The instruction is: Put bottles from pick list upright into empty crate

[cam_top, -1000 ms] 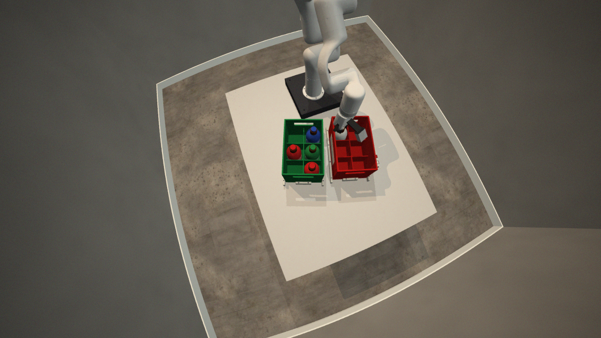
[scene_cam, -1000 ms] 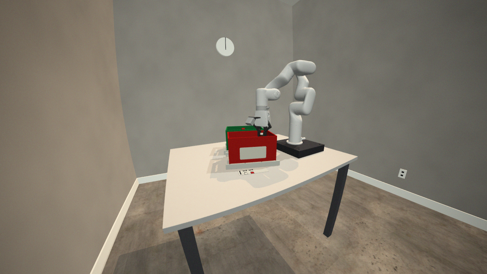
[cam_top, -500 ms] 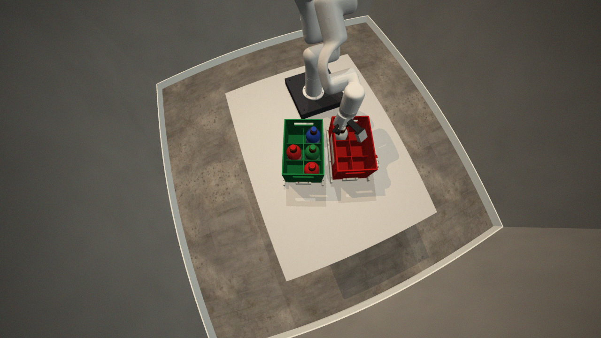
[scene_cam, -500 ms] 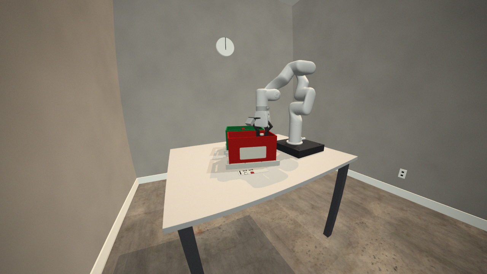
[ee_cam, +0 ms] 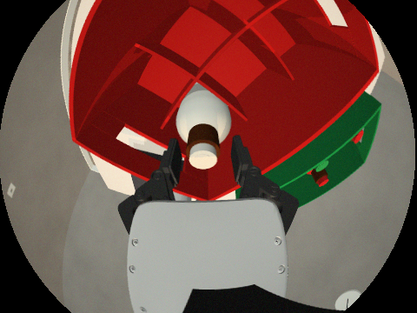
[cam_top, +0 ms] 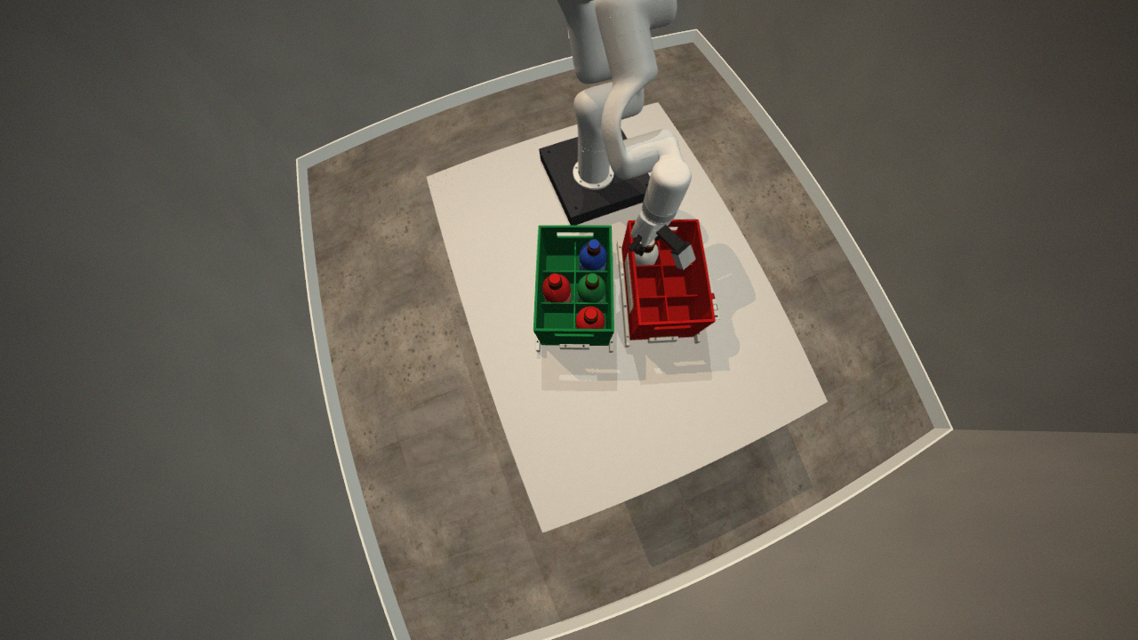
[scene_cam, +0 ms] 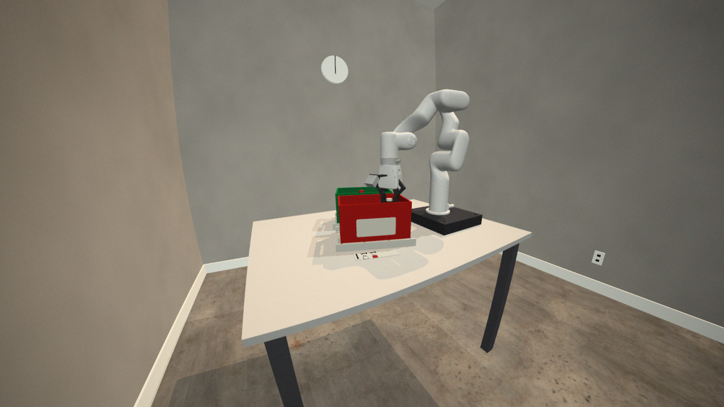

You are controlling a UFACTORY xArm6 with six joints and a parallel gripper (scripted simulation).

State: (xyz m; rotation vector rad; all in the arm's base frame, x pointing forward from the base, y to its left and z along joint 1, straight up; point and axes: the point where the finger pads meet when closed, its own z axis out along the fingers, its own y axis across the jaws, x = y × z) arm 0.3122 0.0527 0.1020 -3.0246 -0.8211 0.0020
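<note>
My hand is 70 mm above the white bottle. The rest, counted from my hand: green bottle: 70 mm ahead, 160 mm to the right, 70 mm below; red crate: 90 mm ahead, 30 mm to the left, 70 mm below; blue bottle: 20 mm behind, 130 mm to the right, 70 mm below.
</note>
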